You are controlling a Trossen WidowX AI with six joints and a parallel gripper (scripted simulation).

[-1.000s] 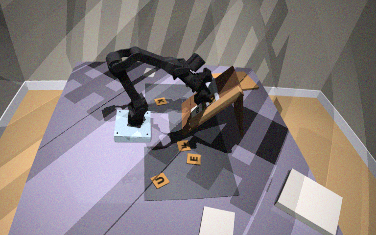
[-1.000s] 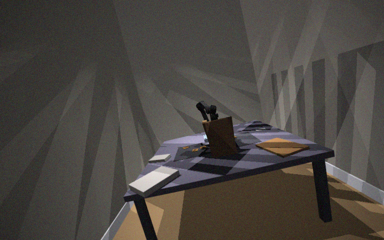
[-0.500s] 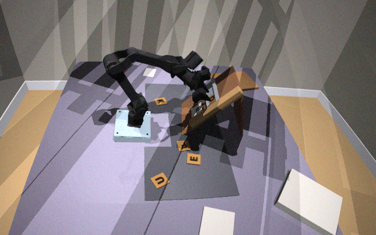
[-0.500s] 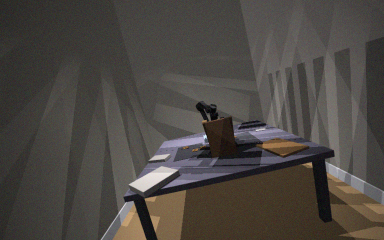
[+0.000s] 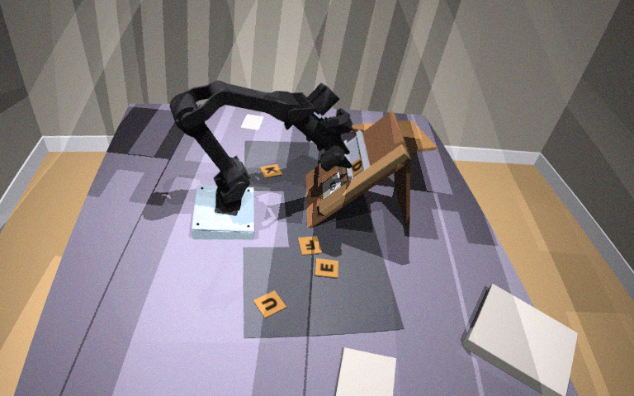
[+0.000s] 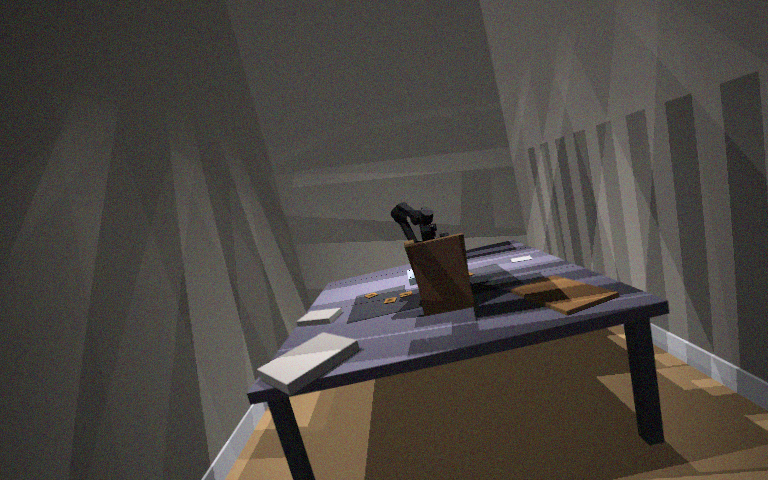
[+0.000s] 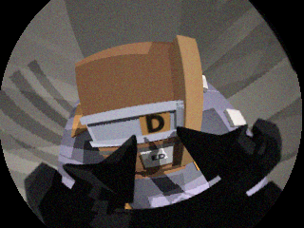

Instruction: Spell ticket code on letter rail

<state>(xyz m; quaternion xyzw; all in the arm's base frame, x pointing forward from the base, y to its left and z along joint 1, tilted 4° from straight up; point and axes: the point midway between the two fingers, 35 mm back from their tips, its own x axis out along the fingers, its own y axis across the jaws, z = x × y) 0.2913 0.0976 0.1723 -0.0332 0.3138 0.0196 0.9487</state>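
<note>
The white ticket is 3 cm behind my gripper tip and 10 cm below it. From my gripper tip the other things lie so: white card (33 cm behind, 43 cm to the left, 18 cm below); flat wooden slab (23 cm ahead, 43 cm to the left, 18 cm below); dark grey mat (13 cm behind, 6 cm to the right, 18 cm below).
</note>
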